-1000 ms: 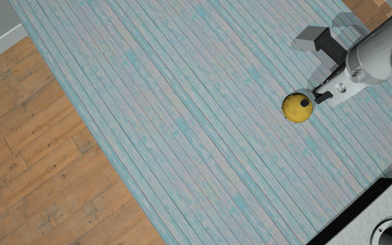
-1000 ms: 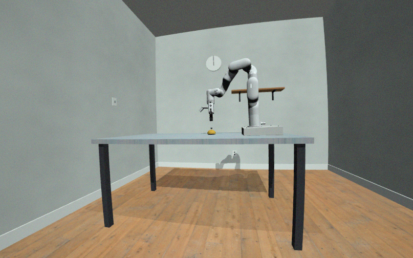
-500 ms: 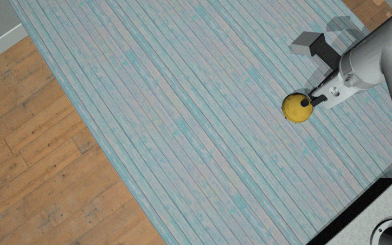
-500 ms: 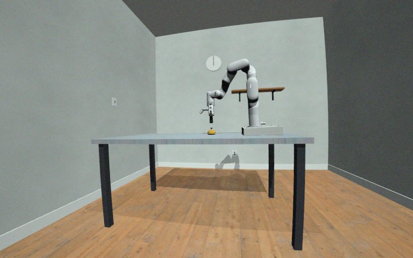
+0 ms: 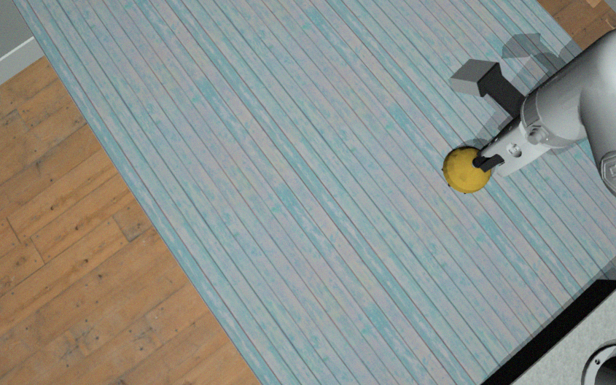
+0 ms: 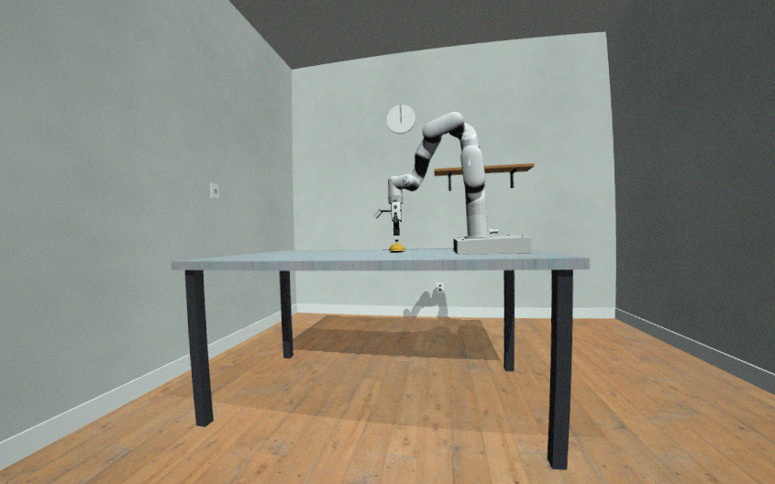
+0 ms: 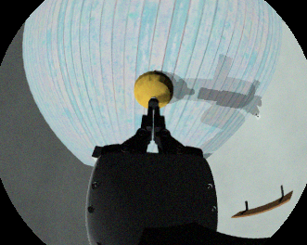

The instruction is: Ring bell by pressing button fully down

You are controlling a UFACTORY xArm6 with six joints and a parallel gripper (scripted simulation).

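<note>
Right now my hand is 5 cm above the black button. From my hand the other things lie so: yellow bell 7 cm below.
</note>
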